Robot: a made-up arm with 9 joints. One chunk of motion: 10 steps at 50 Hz.
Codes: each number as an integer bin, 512 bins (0 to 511) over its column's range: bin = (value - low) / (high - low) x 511, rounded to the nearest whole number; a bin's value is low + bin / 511 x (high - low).
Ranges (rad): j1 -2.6..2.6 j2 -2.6..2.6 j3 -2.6..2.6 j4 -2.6..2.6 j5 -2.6..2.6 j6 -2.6..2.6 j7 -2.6..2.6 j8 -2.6..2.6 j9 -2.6..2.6
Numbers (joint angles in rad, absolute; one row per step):
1: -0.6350 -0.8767 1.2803 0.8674 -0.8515 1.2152 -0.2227 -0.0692 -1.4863
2: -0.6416 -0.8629 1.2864 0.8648 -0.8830 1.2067 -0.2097 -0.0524 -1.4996
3: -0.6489 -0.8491 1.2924 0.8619 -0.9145 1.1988 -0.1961 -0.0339 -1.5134
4: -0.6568 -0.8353 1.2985 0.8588 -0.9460 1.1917 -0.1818 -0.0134 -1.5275
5: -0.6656 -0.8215 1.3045 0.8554 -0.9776 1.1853 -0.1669 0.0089 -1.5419
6: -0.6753 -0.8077 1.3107 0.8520 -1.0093 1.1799 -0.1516 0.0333 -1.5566
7: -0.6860 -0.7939 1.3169 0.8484 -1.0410 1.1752 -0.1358 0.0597 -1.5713
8: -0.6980 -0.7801 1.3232 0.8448 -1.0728 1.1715 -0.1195 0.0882 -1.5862
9: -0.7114 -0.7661 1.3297 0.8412 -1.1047 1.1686 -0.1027 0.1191 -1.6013
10: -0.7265 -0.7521 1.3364 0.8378 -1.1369 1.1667 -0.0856 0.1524 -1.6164
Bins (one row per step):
1: 193 169 381 341 172 375 234 249 109
2: 192 171 382 340 169 374 235 250 108
3: 192 172 383 340 166 373 236 252 107
4: 191 173 383 340 163 373 238 254 105
5: 190 175 384 340 159 372 239 256 104
6: 189 176 384 339 156 371 241 259 103
7: 188 177 385 339 153 371 242 261 101
8: 187 179 386 339 150 371 244 264 100
9: 186 180 386 338 147 370 245 267 98
10: 184 182 387 338 144 370 247 270 97

